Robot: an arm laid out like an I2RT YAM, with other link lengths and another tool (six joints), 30 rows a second.
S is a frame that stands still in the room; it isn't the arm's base.
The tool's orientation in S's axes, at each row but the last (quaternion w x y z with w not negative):
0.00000 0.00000 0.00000 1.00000
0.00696 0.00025 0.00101 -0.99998
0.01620 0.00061 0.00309 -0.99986
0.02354 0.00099 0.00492 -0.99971
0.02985 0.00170 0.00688 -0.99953
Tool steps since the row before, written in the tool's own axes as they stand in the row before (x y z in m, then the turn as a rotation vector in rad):
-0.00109 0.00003 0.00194 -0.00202 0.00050 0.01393
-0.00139 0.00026 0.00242 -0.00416 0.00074 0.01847
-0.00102 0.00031 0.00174 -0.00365 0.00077 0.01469
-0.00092 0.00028 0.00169 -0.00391 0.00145 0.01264
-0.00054 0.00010 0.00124 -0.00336 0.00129 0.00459
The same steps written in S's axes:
0.00109 -0.00003 0.00194 0.00202 -0.00050 0.01393
0.00139 -0.00025 0.00242 0.00416 -0.00072 0.01847
0.00103 -0.00029 0.00174 0.00366 -0.00074 0.01469
0.00093 -0.00025 0.00169 0.00395 -0.00139 0.01263
0.00054 -0.00008 0.00124 0.00342 -0.00115 0.00458

